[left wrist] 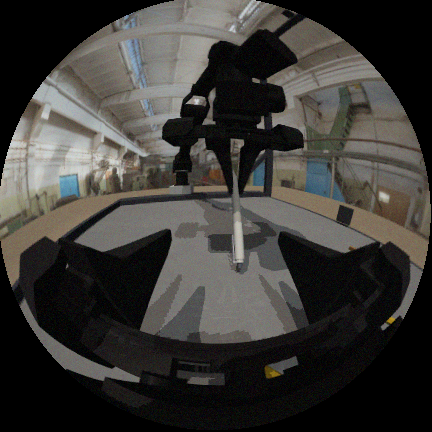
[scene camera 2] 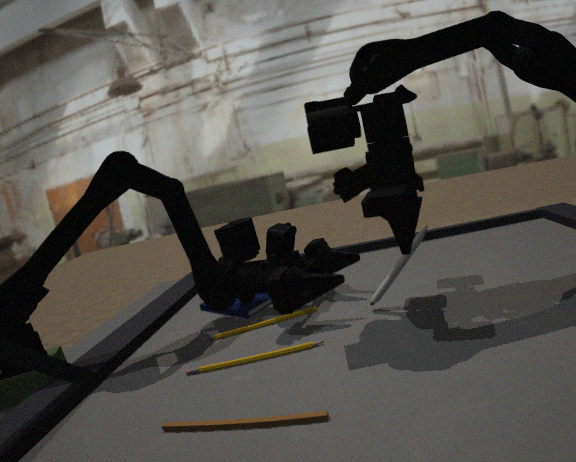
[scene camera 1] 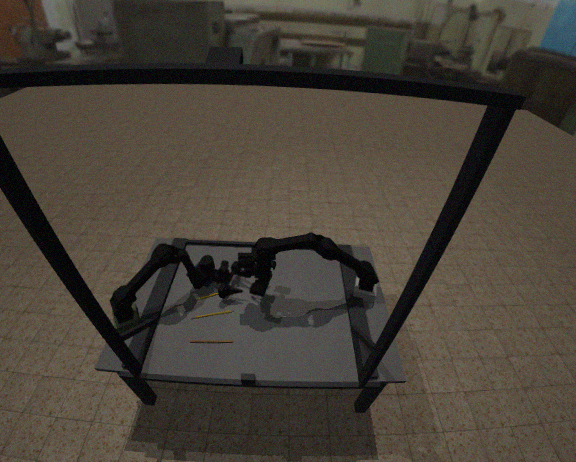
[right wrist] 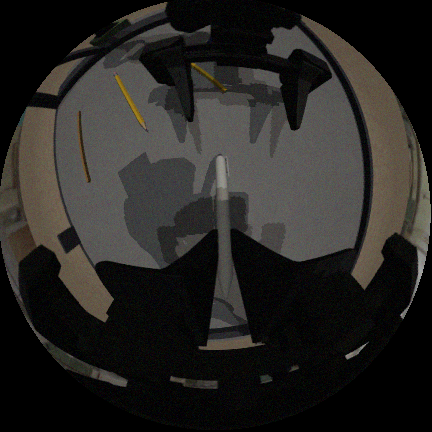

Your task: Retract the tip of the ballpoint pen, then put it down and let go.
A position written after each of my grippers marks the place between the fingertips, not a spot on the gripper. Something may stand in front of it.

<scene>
My left gripper (scene camera 2: 352, 266) is open and holds nothing. Also in view: a white ballpoint pen (left wrist: 237, 237). The table carries a blue block (scene camera 2: 261, 300). Further things: my right gripper (scene camera 2: 406, 252).
My left gripper shows as well in the left wrist view (left wrist: 226, 236) and in the right wrist view (right wrist: 245, 120). My right gripper also shows in the left wrist view (left wrist: 235, 193) and in the right wrist view (right wrist: 223, 234). The left wrist view misses the blue block: it is out of frame.
</scene>
